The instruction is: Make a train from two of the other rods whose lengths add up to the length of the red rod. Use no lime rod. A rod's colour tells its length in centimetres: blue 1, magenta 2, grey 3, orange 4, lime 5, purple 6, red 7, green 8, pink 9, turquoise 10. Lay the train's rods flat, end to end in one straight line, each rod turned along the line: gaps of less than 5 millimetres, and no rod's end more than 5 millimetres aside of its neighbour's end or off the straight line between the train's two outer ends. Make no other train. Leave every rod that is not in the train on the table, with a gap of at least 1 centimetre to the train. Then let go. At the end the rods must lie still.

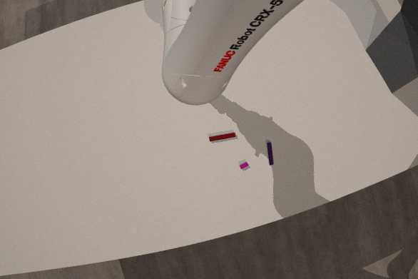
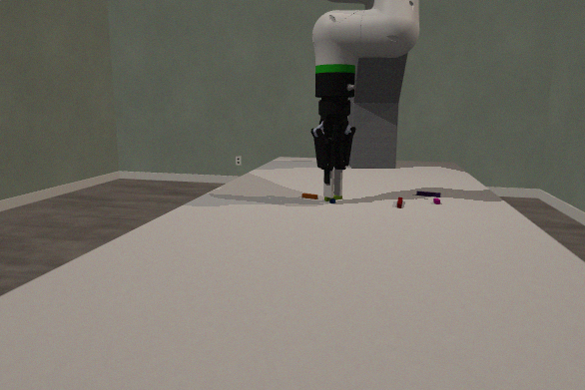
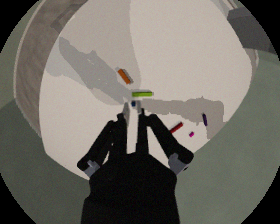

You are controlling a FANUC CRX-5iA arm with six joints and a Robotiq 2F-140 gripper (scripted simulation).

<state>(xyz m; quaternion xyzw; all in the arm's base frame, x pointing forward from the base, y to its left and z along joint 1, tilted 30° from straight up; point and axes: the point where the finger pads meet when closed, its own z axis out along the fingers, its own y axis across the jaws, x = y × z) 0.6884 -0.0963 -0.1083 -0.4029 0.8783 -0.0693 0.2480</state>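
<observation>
Now: hand 50 mm above the blue rod. From my hand the other things lie so: red rod: 160 mm to the left, 50 mm below, 20 mm behind; lime rod: 50 mm below, 30 mm behind; orange rod: 60 mm to the right, 50 mm below, 40 mm behind.
</observation>
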